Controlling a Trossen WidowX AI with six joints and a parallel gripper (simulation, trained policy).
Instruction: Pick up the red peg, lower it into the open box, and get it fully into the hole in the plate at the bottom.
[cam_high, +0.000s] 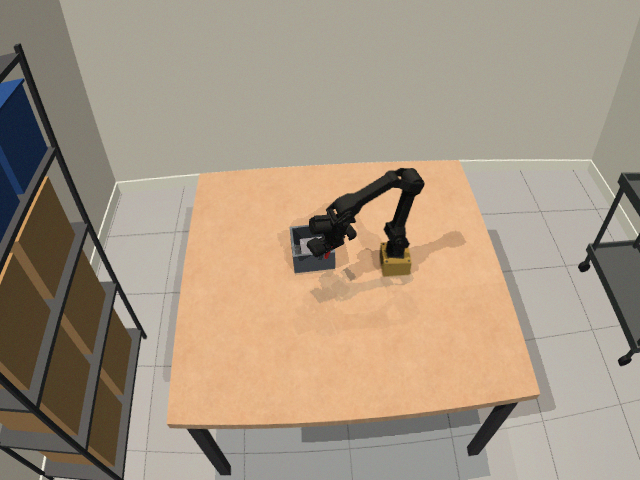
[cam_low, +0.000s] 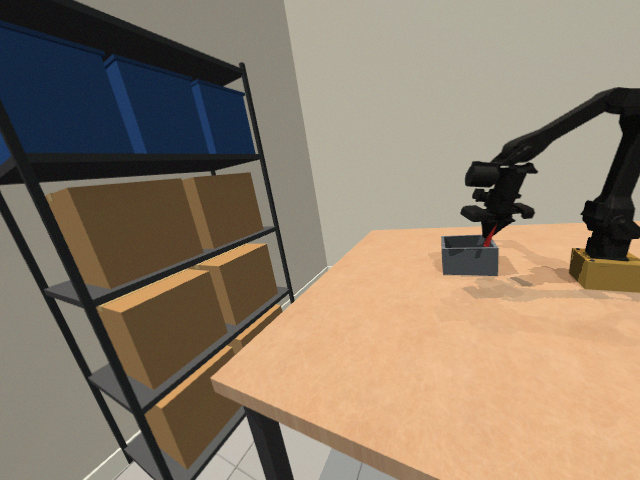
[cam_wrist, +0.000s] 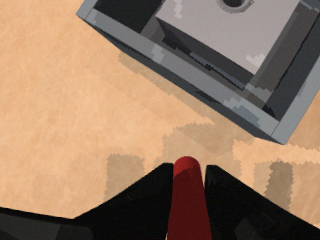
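My gripper tip is now 60 mm short of the grey plate, 100 mm to the left of it and 100 mm above it. Round my gripper tip: red peg: 10 mm behind, 10 mm to the left, 10 mm above; then grey box: 60 mm ahead, 100 mm to the right, 120 mm below.
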